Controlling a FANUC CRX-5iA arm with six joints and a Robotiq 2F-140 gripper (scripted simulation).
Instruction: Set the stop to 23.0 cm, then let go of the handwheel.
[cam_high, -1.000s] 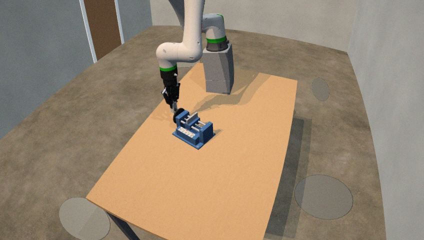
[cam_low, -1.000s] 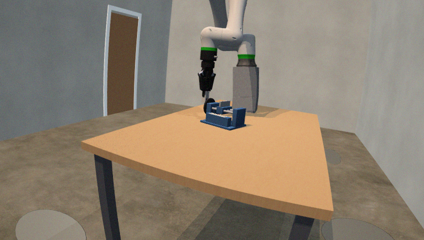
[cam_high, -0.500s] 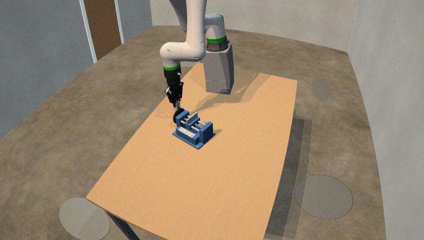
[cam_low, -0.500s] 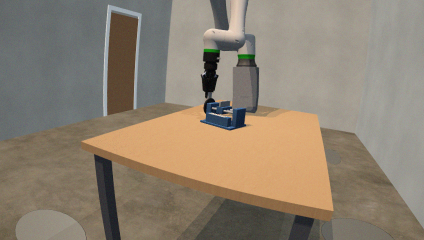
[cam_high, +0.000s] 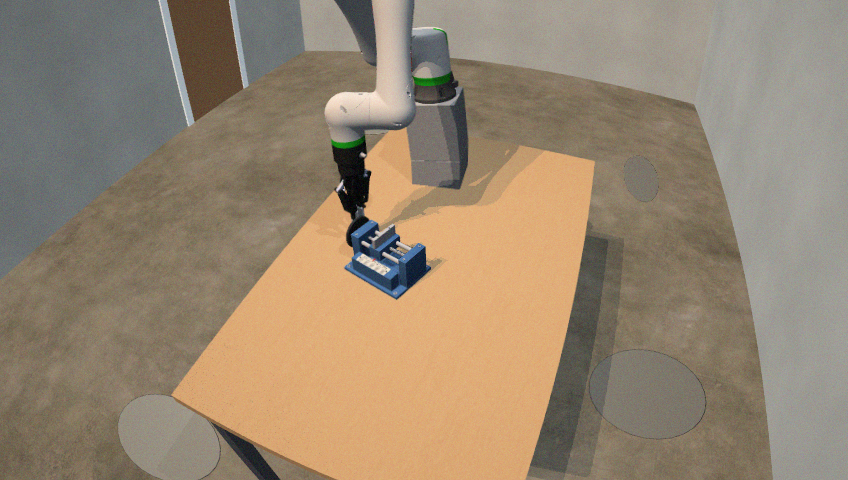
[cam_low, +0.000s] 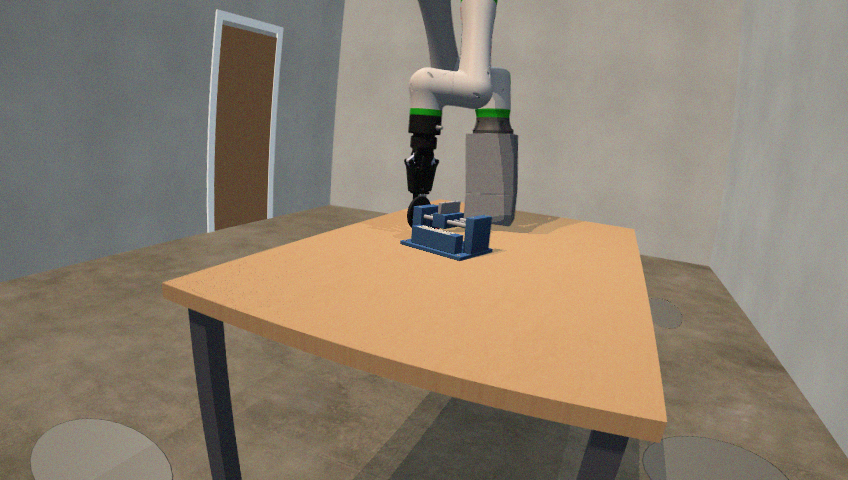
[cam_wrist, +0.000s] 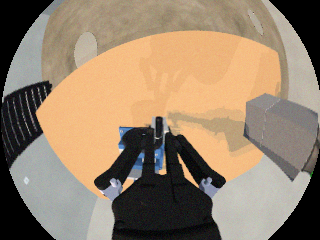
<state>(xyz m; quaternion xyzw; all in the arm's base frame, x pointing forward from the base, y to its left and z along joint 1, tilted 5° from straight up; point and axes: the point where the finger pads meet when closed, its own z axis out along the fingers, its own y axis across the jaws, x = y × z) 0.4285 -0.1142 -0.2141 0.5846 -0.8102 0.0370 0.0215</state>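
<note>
The grey stop plate lies 9 cm ahead of my hand and 12 cm to the left of it. The rest, counted from my hand: black handwheel 1 cm ahead, 1 cm to the left, 2 cm below.
</note>
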